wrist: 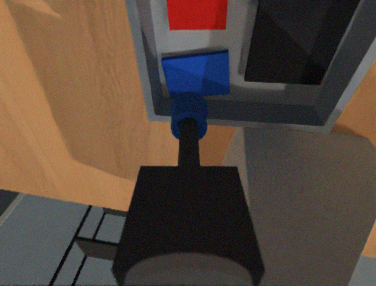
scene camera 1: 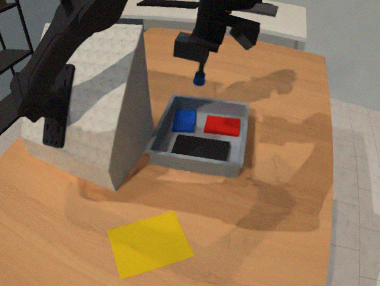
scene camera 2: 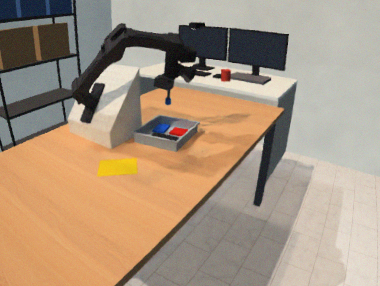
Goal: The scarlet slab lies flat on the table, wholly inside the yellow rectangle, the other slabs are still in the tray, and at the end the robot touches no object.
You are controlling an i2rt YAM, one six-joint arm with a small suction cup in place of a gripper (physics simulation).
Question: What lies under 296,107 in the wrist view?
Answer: A grey tray.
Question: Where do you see a black slab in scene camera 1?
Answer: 186,145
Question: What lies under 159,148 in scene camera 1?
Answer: A grey tray.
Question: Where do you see a yellow rectangle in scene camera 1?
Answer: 158,241
